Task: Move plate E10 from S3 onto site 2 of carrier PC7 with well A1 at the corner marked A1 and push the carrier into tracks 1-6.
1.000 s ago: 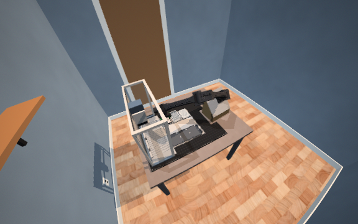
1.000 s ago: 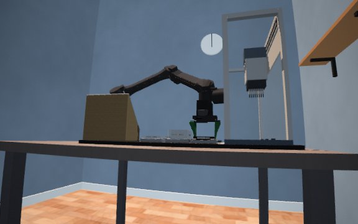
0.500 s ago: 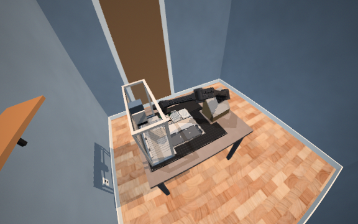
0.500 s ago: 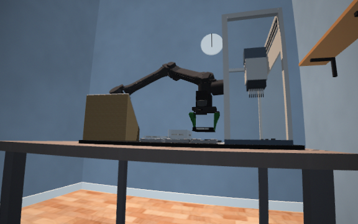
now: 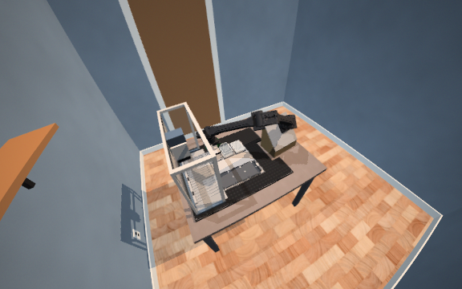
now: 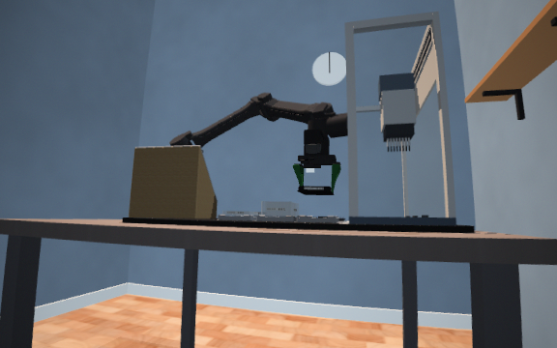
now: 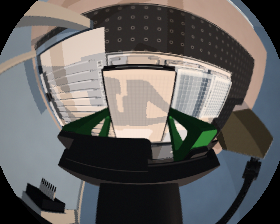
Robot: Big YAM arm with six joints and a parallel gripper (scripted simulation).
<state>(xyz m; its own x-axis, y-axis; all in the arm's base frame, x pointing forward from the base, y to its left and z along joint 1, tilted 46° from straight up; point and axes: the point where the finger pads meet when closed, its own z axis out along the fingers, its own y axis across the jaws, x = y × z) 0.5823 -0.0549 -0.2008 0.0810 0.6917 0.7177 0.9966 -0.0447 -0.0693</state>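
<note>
The plate carrier PC7 lies 70 mm behind my hand, 280 mm to the left of it and 70 mm below it. The rest, counted from my hand: flat plate (220 mm behind, 30 mm to the left, 70 mm below); then deep-well block (100 mm behind, 10 mm to the left, 70 mm below).
</note>
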